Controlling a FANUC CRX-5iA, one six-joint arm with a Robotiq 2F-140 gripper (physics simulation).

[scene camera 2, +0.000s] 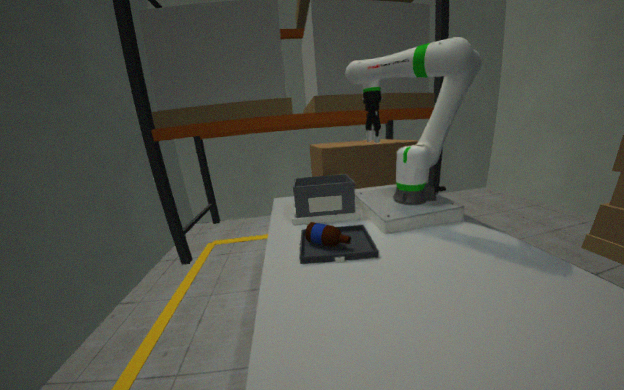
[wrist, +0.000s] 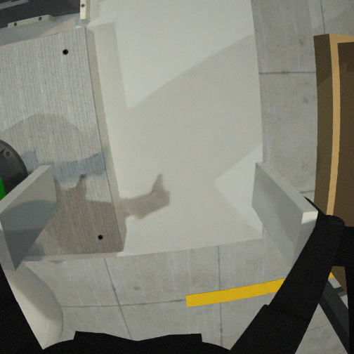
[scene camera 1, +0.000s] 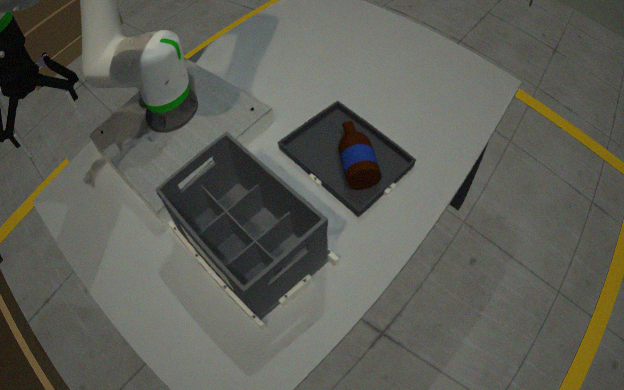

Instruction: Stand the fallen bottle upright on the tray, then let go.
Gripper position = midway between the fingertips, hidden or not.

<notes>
I see my gripper [scene camera 1: 53,133] and a brown bottle [scene camera 1: 360,165].
The brown bottle shows as well in scene camera 2 [scene camera 2: 322,234]. My gripper shows as well in the wrist view [wrist: 152,185]. The wrist view misses the brown bottle: it is out of frame.
</notes>
